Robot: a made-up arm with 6 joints.
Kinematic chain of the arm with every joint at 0, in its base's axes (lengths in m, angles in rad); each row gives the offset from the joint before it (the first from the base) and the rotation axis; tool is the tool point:
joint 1: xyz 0 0 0.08 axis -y
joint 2: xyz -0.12 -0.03 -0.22 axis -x
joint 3: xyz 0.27 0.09 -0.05 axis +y
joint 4: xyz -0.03 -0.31 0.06 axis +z
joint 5: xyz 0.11 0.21 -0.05 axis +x
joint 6: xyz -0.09 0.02 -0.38 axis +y
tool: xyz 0 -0.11 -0.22
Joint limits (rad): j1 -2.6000..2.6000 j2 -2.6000..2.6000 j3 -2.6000..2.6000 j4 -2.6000..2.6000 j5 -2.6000..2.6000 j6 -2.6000..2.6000
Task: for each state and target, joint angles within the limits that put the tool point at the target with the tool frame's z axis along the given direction. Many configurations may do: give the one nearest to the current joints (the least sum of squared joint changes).
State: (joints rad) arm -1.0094 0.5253 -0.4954 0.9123 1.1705 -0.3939
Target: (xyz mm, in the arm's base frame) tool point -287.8 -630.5 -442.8 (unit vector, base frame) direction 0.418 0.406 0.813
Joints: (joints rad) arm -0.6600 1.2021 -0.6363 1.0939 0.7071 -0.5064
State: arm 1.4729 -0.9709 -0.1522 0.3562 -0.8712 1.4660
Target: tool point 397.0 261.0 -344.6 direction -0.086 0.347 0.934
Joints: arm 0.9645 -1.3676 0.0999 0.7410 -0.0685 1.7171
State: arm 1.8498 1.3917 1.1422 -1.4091 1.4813 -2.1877
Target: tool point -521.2 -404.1 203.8 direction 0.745 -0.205 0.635
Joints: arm 2.4492 2.1221 1.0577 -1.1426 1.8845 -1.6220
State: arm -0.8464 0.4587 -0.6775 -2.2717 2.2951 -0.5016
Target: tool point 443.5 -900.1 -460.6 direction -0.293 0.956 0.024
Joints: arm -0.2301 -0.2526 0.1534 -2.4490 1.9292 -0.4071
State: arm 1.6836 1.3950 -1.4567 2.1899 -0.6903 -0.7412
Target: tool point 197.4 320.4 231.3 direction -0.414 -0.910 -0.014
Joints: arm 1.2859 1.8242 -1.8739 1.6161 -1.1385 -0.1122
